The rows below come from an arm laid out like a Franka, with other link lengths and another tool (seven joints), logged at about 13 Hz.
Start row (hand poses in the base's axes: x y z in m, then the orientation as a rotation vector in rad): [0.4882, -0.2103, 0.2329, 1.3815, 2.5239, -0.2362]
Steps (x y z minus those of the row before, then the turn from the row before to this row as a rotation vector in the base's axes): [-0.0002, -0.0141, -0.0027, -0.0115, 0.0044, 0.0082]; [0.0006, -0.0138, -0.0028, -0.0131, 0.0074, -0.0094]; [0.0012, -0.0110, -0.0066, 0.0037, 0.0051, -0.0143]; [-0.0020, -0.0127, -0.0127, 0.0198, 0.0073, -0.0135]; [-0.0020, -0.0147, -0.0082, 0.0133, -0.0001, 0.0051]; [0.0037, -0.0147, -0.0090, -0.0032, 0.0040, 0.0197]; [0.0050, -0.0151, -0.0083, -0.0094, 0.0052, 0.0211]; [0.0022, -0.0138, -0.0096, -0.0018, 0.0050, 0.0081]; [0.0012, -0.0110, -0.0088, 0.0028, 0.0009, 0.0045]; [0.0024, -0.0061, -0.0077, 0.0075, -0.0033, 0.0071]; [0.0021, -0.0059, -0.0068, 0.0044, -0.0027, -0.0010]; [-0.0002, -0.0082, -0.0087, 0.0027, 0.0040, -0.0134]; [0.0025, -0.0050, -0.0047, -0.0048, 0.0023, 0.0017]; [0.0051, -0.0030, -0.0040, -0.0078, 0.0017, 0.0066]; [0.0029, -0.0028, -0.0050, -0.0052, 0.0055, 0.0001]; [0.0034, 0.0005, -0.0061, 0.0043, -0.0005, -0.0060]
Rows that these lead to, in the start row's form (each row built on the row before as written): [0.4880, -0.2244, 0.2302, 1.3676, 2.5273, -0.2521]; [0.4886, -0.2382, 0.2274, 1.3765, 2.5213, -0.2755]; [0.4898, -0.2492, 0.2208, 1.3975, 2.5182, -0.2776]; [0.4878, -0.2619, 0.2081, 1.4239, 2.5250, -0.2615]; [0.4858, -0.2766, 0.1999, 1.4221, 2.5346, -0.2442]; [0.4895, -0.2913, 0.1909, 1.3962, 2.5489, -0.2479]; [0.4945, -0.3064, 0.1826, 1.3663, 2.5619, -0.2599]; [0.4967, -0.3202, 0.1730, 1.3561, 2.5701, -0.2645]; [0.4979, -0.3312, 0.1642, 1.3513, 2.5749, -0.2609]; [0.5003, -0.3373, 0.1565, 1.3438, 2.5800, -0.2479]; [0.5024, -0.3432, 0.1497, 1.3460, 2.5792, -0.2406]; [0.5022, -0.3514, 0.1410, 1.3655, 2.5754, -0.2424]; [0.5047, -0.3564, 0.1363, 1.3621, 2.5761, -0.2499]; [0.5098, -0.3594, 0.1323, 1.3511, 2.5779, -0.2598]; [0.5127, -0.3622, 0.1273, 1.3504, 2.5800, -0.2704]; [0.5161, -0.3617, 0.1212, 1.3597, 2.5780, -0.2656]
